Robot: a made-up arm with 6 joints.
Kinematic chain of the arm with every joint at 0, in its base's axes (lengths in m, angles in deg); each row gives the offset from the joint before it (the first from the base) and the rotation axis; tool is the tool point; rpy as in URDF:
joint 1: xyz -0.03 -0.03 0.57 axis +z
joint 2: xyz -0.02 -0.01 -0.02 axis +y
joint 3: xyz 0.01 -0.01 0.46 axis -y
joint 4: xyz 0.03 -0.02 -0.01 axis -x
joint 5: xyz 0.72 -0.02 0 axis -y
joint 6: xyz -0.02 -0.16 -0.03 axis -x
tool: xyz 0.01 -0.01 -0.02 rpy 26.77 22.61 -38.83
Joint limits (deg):
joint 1: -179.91..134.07
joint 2: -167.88..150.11
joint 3: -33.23..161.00
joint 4: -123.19..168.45
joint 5: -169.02..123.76
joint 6: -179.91..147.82
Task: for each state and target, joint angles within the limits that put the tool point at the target. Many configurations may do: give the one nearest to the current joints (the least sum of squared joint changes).
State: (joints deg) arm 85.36 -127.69 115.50 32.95 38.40 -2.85
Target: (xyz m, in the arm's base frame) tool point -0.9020 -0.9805 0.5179
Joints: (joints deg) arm 37.65 -91.64 86.58 29.60 60.86 -6.13
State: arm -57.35 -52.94 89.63 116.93 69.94 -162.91
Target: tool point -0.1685 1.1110 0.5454
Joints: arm -81.81 -60.52 126.95 118.15 68.06 -165.28
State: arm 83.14 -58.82 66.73 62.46 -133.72 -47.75
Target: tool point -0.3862 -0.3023 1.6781
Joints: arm 34.60 -29.02 64.56 79.93 -149.66 -47.21
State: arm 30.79 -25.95 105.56 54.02 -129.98 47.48
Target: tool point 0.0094 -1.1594 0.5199
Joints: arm 84.41 -61.51 126.19 48.98 -130.02 48.25
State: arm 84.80 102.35 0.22 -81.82 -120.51 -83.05
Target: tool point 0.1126 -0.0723 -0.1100
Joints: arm 92.57 101.75 -17.76 -63.70 -123.27 -80.12
